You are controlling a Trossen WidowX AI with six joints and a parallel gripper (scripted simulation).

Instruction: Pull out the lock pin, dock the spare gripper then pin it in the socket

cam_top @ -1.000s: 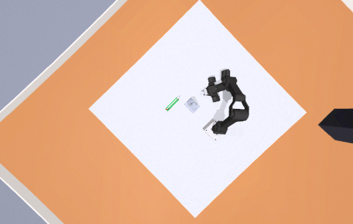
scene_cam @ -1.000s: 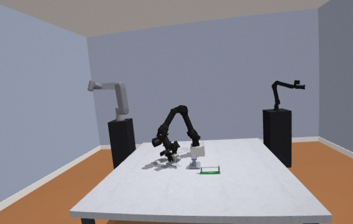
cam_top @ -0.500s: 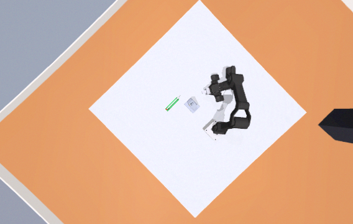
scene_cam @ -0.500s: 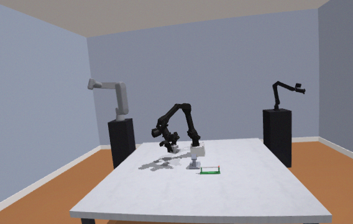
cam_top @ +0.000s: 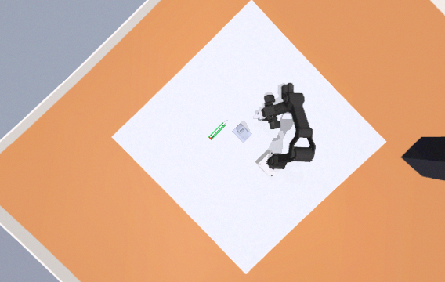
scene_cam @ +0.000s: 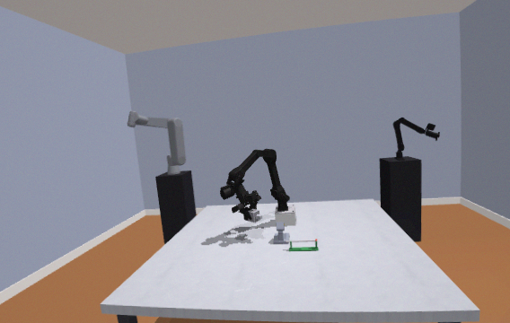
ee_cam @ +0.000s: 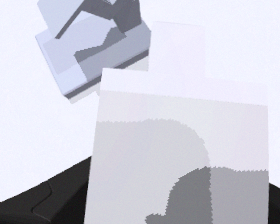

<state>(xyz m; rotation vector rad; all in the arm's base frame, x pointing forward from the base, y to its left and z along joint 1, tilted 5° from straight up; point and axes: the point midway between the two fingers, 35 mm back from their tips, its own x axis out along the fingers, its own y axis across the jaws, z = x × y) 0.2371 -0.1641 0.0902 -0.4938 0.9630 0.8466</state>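
The bluish-grey socket is 140 mm to the left of my gripper tip, 70 mm below it and 20 mm ahead of it. Also, from my gripper tip: spare gripper 10 mm above; green strip 250 mm to the left, 140 mm ahead, 100 mm below.
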